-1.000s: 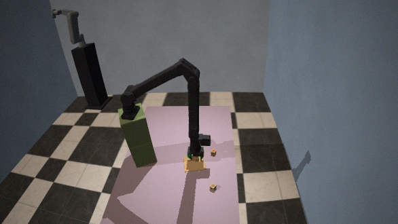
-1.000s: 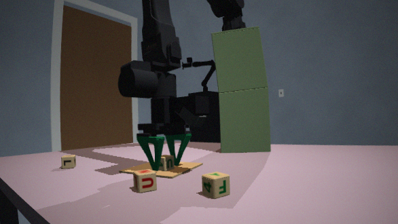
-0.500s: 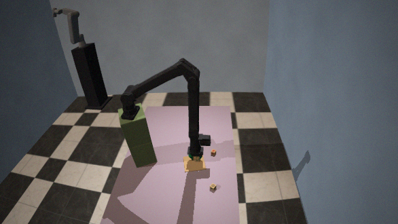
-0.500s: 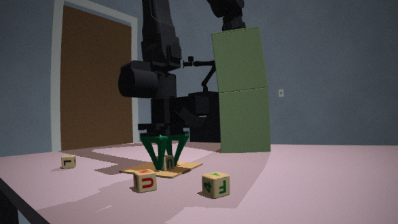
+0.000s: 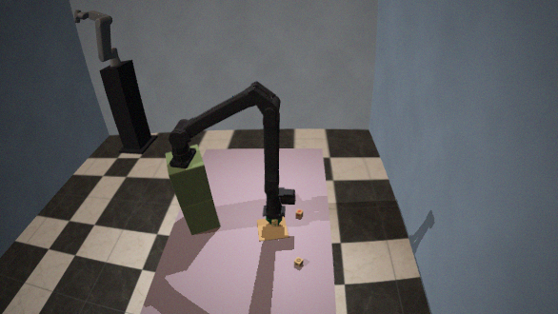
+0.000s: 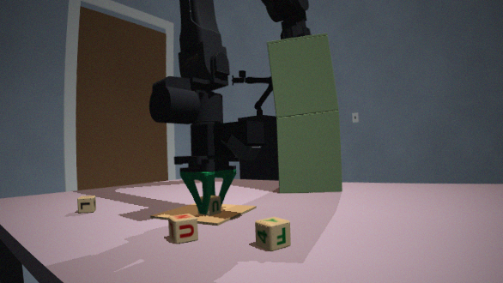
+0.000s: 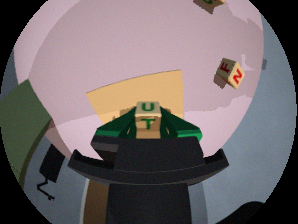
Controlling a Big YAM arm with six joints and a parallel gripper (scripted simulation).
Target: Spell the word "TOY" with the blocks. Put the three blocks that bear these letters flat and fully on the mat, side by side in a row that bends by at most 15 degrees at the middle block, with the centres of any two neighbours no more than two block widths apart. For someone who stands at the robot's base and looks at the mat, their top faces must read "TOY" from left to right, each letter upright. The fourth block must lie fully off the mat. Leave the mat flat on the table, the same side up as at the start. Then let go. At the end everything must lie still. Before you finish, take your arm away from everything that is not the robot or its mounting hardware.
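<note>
Now: the tan mat 3 cm to the right of my hand, 1 cm below it and 1 cm behind it. Also, from my hand: letter block: 19 cm to the left, 6 cm ahead; black-lettered block: 22 cm to the right, 14 cm ahead.
</note>
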